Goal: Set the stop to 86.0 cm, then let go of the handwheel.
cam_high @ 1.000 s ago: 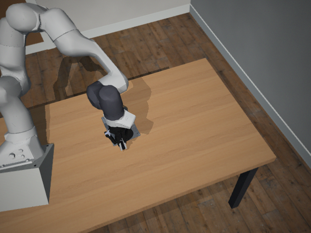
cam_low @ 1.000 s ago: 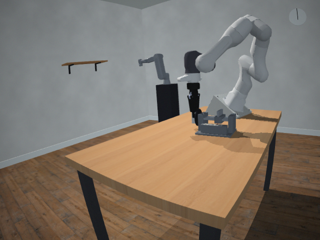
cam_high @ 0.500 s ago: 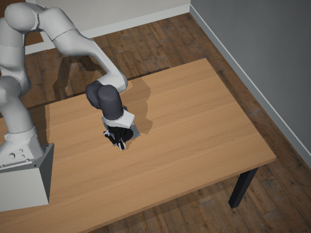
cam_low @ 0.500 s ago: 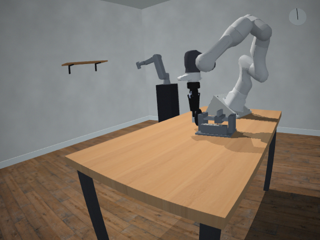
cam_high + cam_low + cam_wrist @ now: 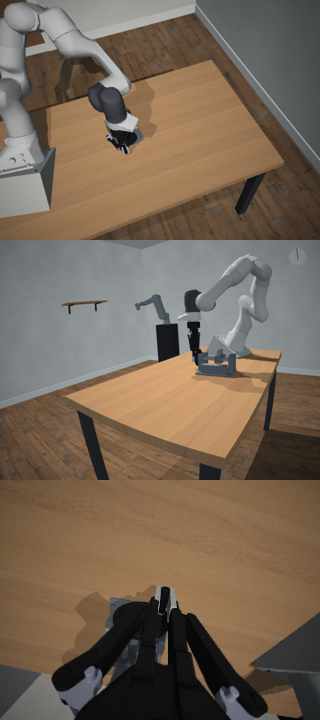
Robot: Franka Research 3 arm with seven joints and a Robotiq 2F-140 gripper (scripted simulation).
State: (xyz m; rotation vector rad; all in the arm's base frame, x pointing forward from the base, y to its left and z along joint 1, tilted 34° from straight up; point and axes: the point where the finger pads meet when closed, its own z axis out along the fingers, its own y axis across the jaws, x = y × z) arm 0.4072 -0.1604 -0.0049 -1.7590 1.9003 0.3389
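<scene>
My hand is 10 mm short of the black handwheel, 20 mm to the right of it and 10 mm above it. The rest, counted from my hand: sliding stop block 40 mm ahead, 160 mm to the left, 20 mm above.
</scene>
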